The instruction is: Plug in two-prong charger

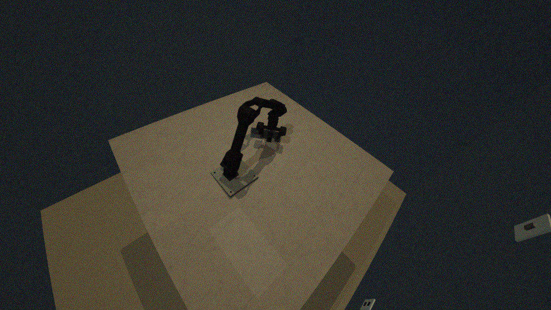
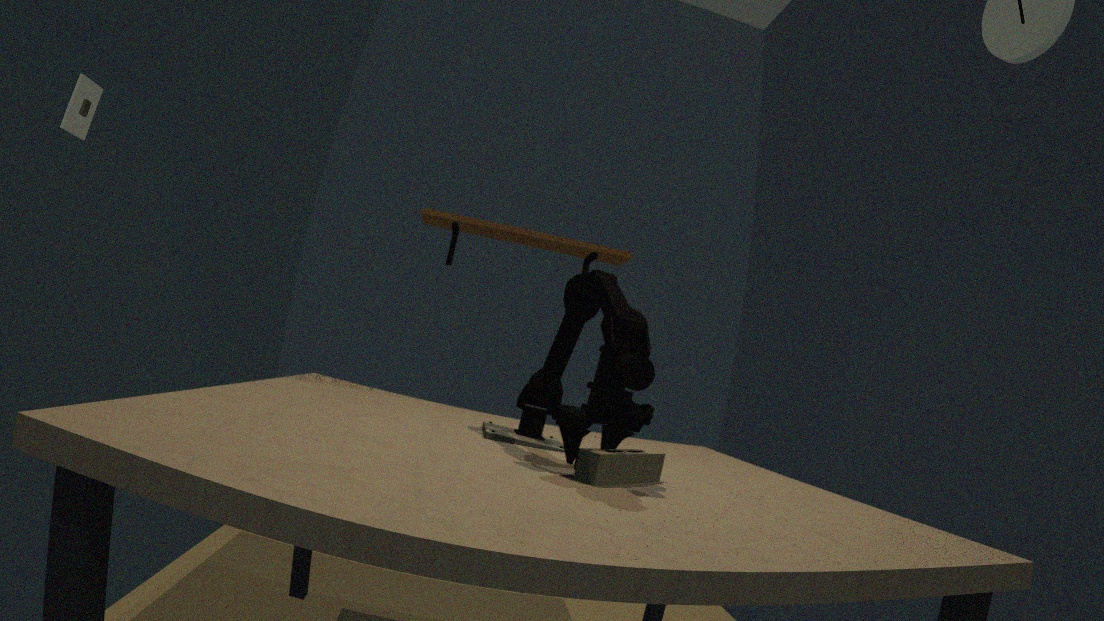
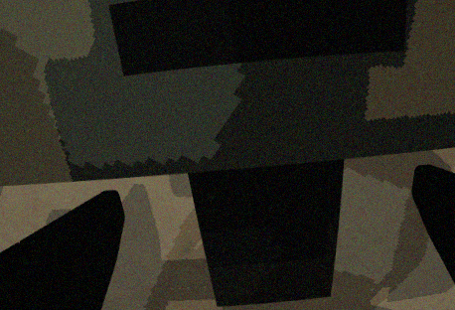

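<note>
Right now the black two-prong charger is 20 mm ahead of my gripper tip, 20 mm to the left of it and 10 mm above it.
</note>
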